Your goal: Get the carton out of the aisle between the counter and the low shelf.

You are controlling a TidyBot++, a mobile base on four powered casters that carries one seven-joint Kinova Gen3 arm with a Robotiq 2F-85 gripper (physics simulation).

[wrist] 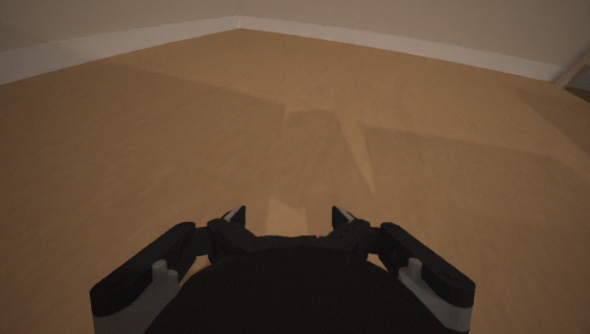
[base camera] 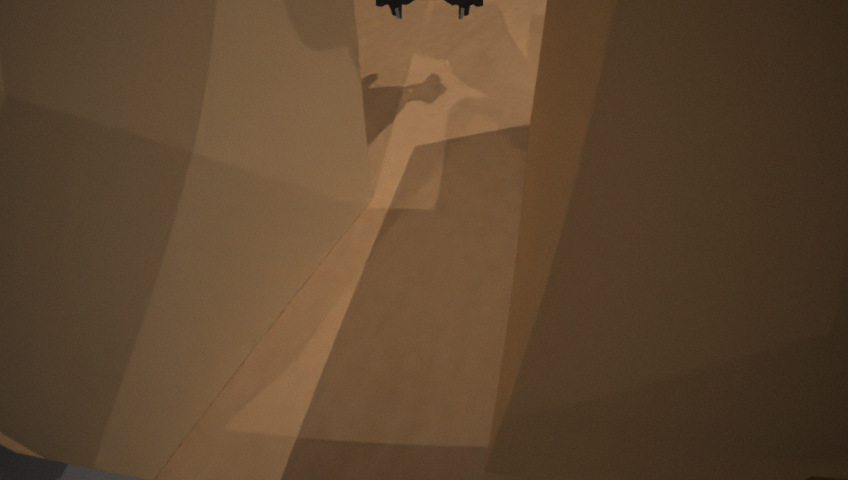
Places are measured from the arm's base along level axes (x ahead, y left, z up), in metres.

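Pixels of known places: gripper, fingertip midpoint: (wrist: 289,215) (base camera: 430,13).
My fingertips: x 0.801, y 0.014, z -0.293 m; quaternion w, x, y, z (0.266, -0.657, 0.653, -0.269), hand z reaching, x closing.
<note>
Behind a point stands the place of what it marks.
My gripper (base camera: 429,13) @(x 0.801, y 0.014, z -0.293 m) (wrist: 289,215) @(x 0.801, y 0.014, z -0.293 m) is open, with a wide space between its fingertips and no object between them. In the base camera view it shows at the top edge, beyond a narrow stretch of floor between two tall plain sides. The left side (base camera: 267,118) @(x 0.376, y 0.116, z -0.222 m) is pale tan and the right side (base camera: 684,208) @(x 0.196, y -0.074, z -0.139 m) is dark brown. I cannot tell which of them belongs to the counter or the low shelf. No carton can be made out for certain in either view.
The brown floor (base camera: 440,309) @(x 0.346, y -0.008, z -0.396 m) (wrist: 175,150) @(x 0.995, y 0.270, z -0.396 m) carries overlapping shadows. In the wrist view, pale walls with a white baseboard (wrist: 400,43) @(x 2.169, y -0.807, z -0.345 m) meet in a corner at the back. Part of a light wooden piece of furniture (wrist: 571,73) @(x 1.683, y -1.656, z -0.317 m) shows at the right edge.
</note>
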